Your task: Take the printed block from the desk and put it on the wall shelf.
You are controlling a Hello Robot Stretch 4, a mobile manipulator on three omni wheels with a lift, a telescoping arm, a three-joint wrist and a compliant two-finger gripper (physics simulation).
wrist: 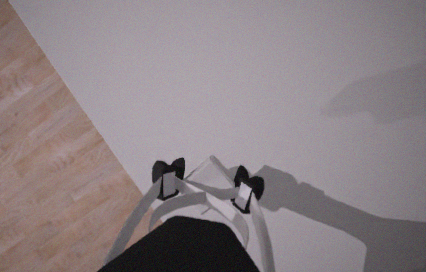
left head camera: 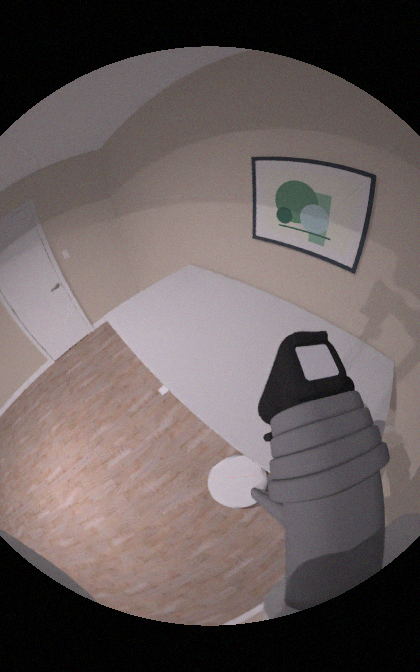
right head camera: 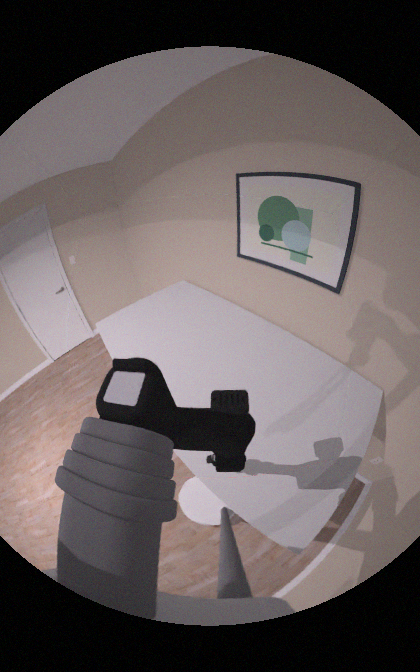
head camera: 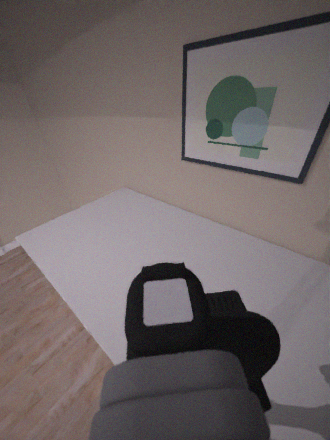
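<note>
The printed block (wrist: 211,171), pale grey with a pointed top edge, sits between the two dark fingertips in the wrist view. My gripper (wrist: 208,174) is shut on it; its bowed pale fingers reach both sides of the block. The gripper is over the white desk (head camera: 95,245) (left head camera: 200,320) (right head camera: 185,325) (wrist: 150,75), near its long edge beside the wood floor. How high the block is above the desk is hard to tell. In the head views the black wrist and grey arm hide the block and the fingertips. The wall shelf does not show in these views.
A framed picture (head camera: 242,170) (left head camera: 303,255) (right head camera: 287,275) hangs on the wall behind the desk. A round white seat (left head camera: 235,482) (right head camera: 200,500) stands by the desk's long edge. A white door (left head camera: 35,290) (right head camera: 37,295) is at the far left. Arm shadows fall across the desk.
</note>
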